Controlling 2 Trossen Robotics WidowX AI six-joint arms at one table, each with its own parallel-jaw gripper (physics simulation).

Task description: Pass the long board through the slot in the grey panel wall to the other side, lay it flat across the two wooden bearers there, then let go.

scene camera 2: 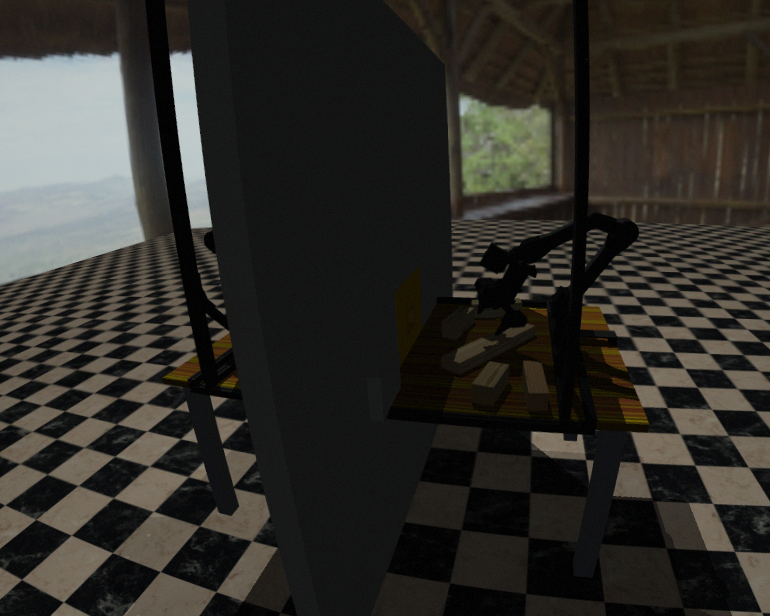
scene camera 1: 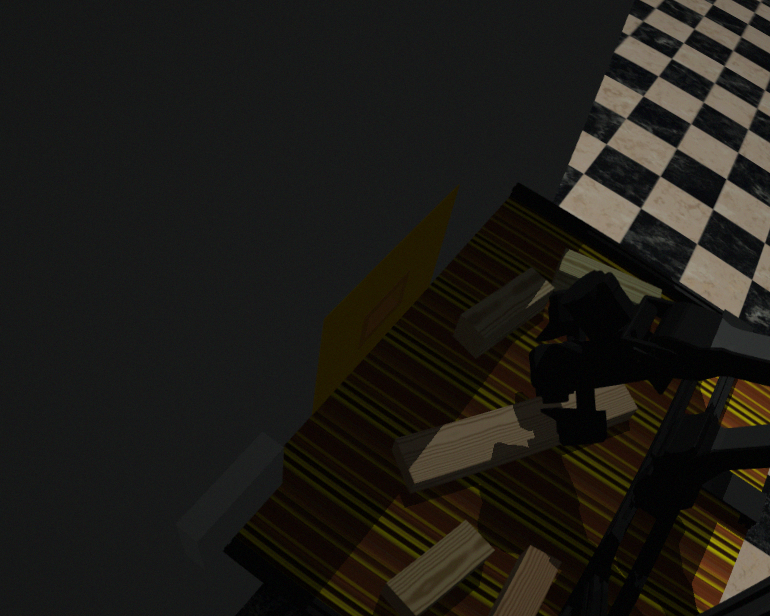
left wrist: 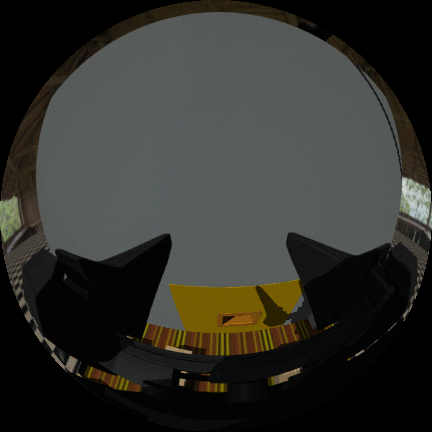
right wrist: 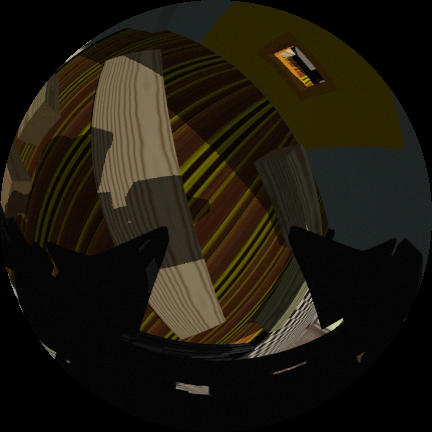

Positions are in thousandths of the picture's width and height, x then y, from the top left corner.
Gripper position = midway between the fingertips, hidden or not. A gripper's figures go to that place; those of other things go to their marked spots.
Scene:
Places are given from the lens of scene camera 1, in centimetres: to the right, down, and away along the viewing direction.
right gripper (scene camera 1: 703, 610): 20, 9, 95
grey block (scene camera 1: 276, 848): -18, 22, 72

